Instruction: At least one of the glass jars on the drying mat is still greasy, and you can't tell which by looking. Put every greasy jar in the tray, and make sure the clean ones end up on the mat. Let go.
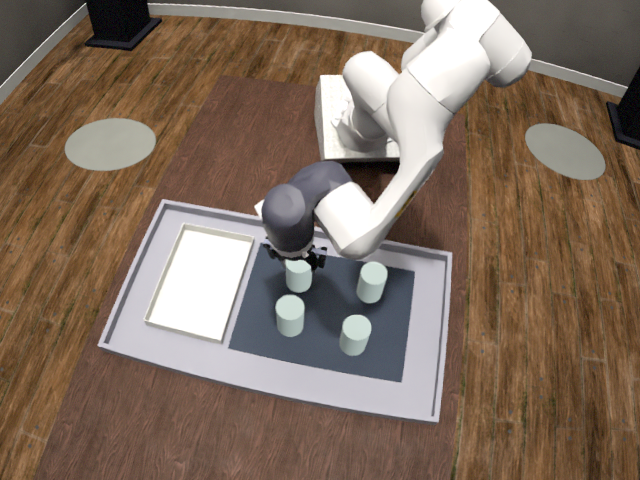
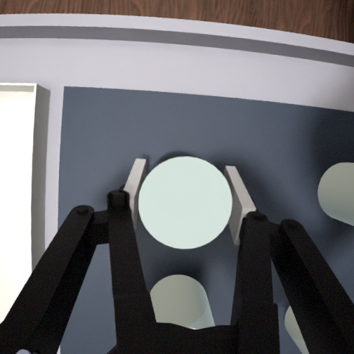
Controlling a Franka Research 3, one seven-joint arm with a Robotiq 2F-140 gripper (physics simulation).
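My gripper (image 2: 184, 177) is shut on a pale green glass jar (image 1: 298, 277) (image 2: 185, 210), with one finger pad on each side. The held jar is upright at the back left part of the dark drying mat (image 1: 320, 346) (image 2: 110, 120); whether its base touches the mat is hidden. A second jar (image 1: 290, 316) (image 2: 179, 300) stands in front of it, a third jar (image 1: 371, 282) (image 2: 340, 192) at the back right, and a fourth jar (image 1: 354, 335) (image 2: 296, 325) at the front right. All look alike. The cream tray (image 1: 201, 281) (image 2: 15, 200) left of the mat is empty.
A large grey rimmed board (image 1: 258, 374) (image 2: 200, 67) bears the mat and the tray. The robot's arm (image 1: 413, 134) reaches in from the back right. The tray's low raised wall stands close to the mat's left edge.
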